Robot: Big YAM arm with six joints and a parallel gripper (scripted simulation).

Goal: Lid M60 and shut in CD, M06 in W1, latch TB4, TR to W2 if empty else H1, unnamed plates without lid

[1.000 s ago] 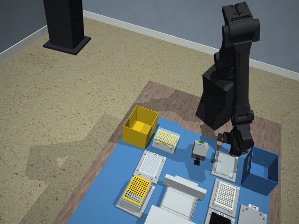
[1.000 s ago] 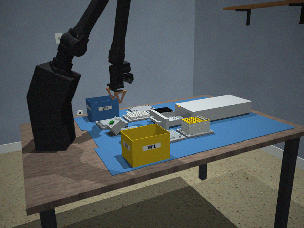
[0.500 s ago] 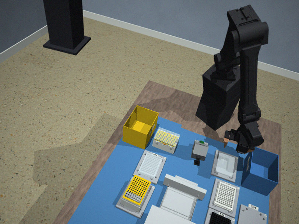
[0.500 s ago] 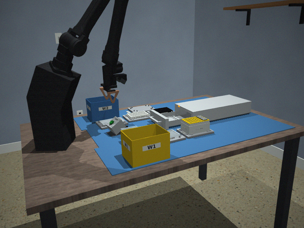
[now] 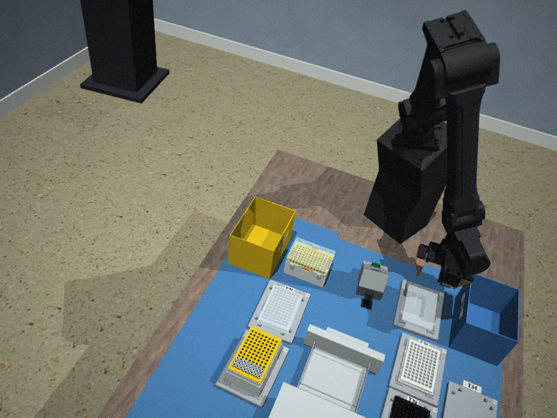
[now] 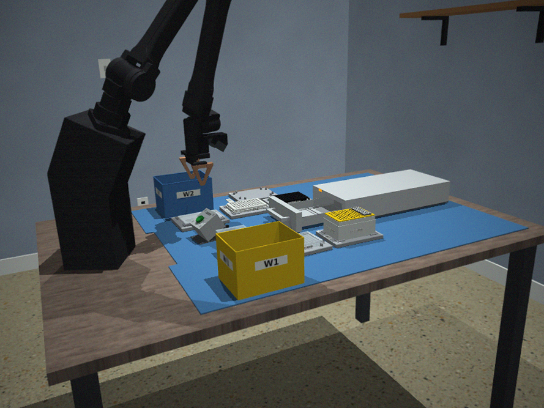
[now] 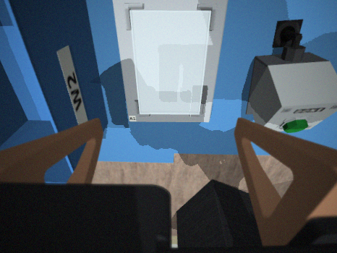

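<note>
My hand is 130 mm above the clear plate lid. Round my hand: lid park LP (140 mm below); then blue bin W2 (10 mm ahead, 160 mm to the left, 110 mm below); then green DONE key (60 mm behind, 150 mm to the right, 80 mm below).
</note>
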